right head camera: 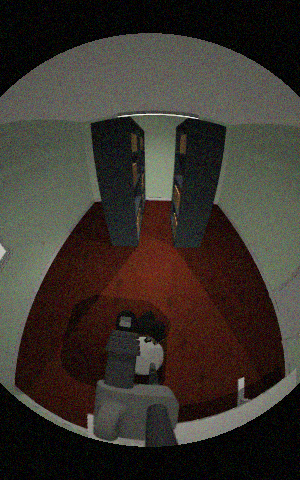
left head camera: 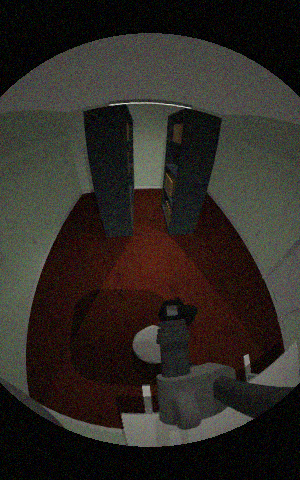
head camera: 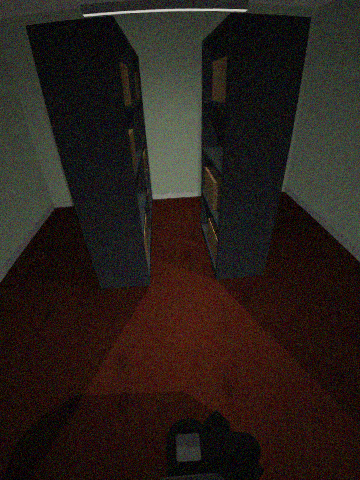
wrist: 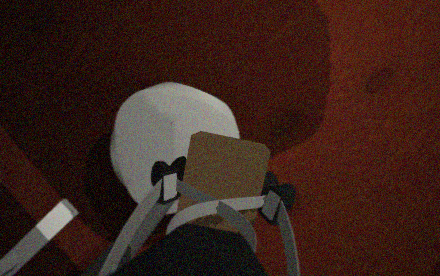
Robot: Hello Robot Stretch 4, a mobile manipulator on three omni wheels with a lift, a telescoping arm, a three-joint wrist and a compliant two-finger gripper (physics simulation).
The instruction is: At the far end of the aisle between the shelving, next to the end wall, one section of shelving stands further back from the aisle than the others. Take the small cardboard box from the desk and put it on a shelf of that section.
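Pixels of known places: gripper, fingertip midpoint: (wrist: 223,179); robot's base, origin of the base link: (right head camera: 142,354) (left head camera: 152,343) (wrist: 183,143).
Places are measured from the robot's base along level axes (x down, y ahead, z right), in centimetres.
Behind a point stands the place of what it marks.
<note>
The small cardboard box (wrist: 227,167) @(z 7.6, x -78.5, y 18.8 cm) is held between the two fingertips of my gripper (wrist: 223,179) @(z 8.8, x -73.7, y 17.0 cm) in the wrist view, above the robot's pale round base (wrist: 165,120) @(z -7.8, x -18.7, y 4.5 cm). My gripper is shut on it. In the head camera view the dark wrist hides the box. Two dark shelving rows stand ahead, a left row (head camera: 95,150) @(z -46.2, x -119.7, y 161.1 cm) (left head camera: 110,175) @(z -45.3, x -102.4, y 161.2 cm) (right head camera: 117,185) @(z -43.7, x -102.7, y 161.2 cm) and a right row (head camera: 257,150) @(z 59.2, x -113.6, y 164.3 cm) (left head camera: 195,175) @(z 60.6, x -103.6, y 164.3 cm) (right head camera: 200,185) @(z 59.5, x -105.8, y 164.3 cm), with an aisle between them. Their end panels face me. Which section stands further back cannot be told from here.
The pale end wall (head camera: 172,110) @(z 8.0, x -124.1, y 349.6 cm) (left head camera: 149,150) @(z 10.8, x -105.6, y 349.6 cm) (right head camera: 159,160) @(z 7.7, x -109.5, y 349.4 cm) closes the aisle. Brown boxes (head camera: 211,190) @(z 37.2, x -66.7, y 209.3 cm) stand on the shelves. The pale desk (left head camera: 140,427) (right head camera: 215,425) shows at the bottom edge, with a white desk foot (wrist: 57,220) near the gripper in the wrist view.
</note>
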